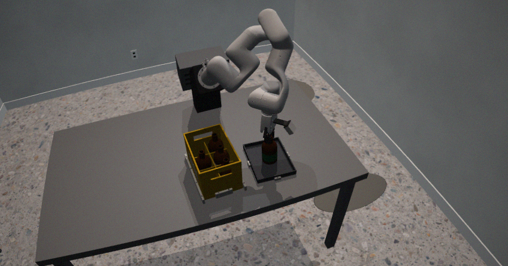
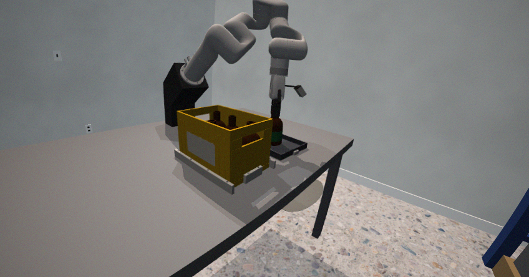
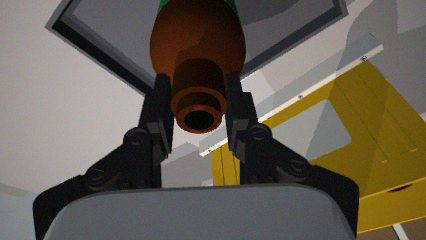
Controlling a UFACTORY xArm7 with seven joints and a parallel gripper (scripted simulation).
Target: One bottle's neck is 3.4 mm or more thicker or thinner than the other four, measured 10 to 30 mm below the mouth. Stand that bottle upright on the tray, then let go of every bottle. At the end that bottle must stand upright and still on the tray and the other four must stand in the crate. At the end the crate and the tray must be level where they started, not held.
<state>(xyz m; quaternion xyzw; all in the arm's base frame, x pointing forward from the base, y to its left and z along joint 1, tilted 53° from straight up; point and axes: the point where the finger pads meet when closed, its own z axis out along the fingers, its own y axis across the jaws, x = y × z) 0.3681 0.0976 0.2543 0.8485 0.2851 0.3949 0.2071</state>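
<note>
The black tray is 140 mm below my hand. Round my hand: yellow crate: 260 mm to the right, 90 mm behind, 70 mm below.
</note>
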